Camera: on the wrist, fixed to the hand. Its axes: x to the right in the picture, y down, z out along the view.
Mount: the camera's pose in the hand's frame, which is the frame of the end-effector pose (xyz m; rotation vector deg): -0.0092 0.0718 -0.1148 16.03 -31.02 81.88
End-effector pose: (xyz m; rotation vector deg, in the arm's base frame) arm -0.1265 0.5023 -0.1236 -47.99 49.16 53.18
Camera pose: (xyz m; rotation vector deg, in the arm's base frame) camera -0.2229 0.4241 -0.1785 25.42 57.99 118.28
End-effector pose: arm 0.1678 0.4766 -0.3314 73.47 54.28 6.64
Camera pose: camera 0.1170 0.5824 -0.2632 108.98 -32.16 40.63
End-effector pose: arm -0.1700 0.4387 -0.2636 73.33 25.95 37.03
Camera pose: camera -0.2641 0.5271 -0.2218 107.70 -55.96 77.60
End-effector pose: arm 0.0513 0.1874 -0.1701 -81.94 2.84 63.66
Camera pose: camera 0.0675 0.0747 -0.2440 -37.12 51.88 141.77
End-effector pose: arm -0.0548 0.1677 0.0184 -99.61 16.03 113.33
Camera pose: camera 0.0112 0.0512 -0.0037 29.05 -83.10 -131.67
